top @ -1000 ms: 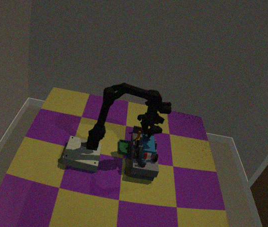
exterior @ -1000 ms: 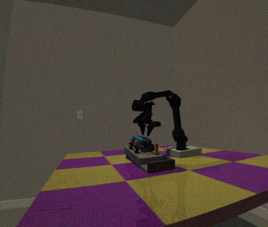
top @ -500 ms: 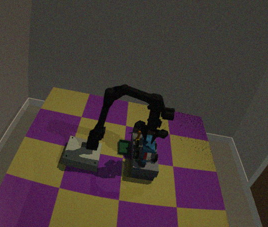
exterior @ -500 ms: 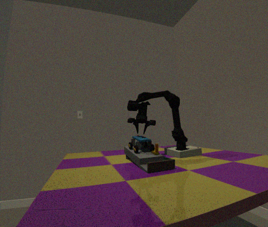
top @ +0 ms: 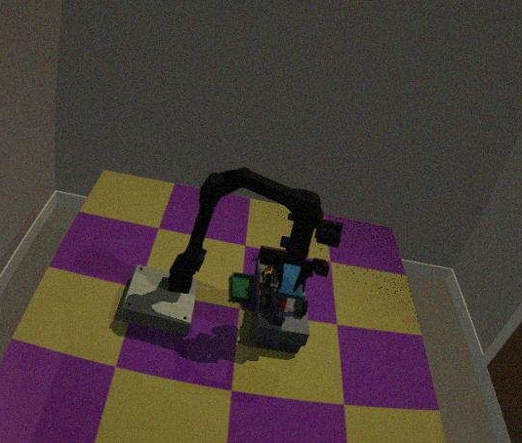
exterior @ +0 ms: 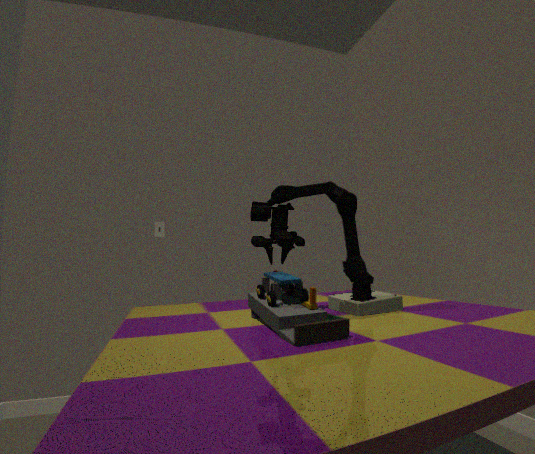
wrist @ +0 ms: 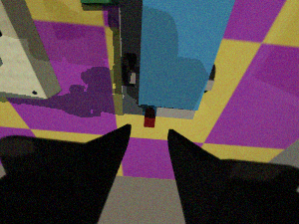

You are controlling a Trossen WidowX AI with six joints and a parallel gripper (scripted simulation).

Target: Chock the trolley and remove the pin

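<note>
The red-headed stop pin is 60 mm below my gripper tip and 20 mm to the right of it. Round my gripper tip: grey ramp (150 mm below, 90 mm to the left, 30 mm ahead); then blue-topped trolley (80 mm to the left, 80 mm below, 30 mm ahead); then yellow chock (200 mm to the left, 110 mm below).
</note>
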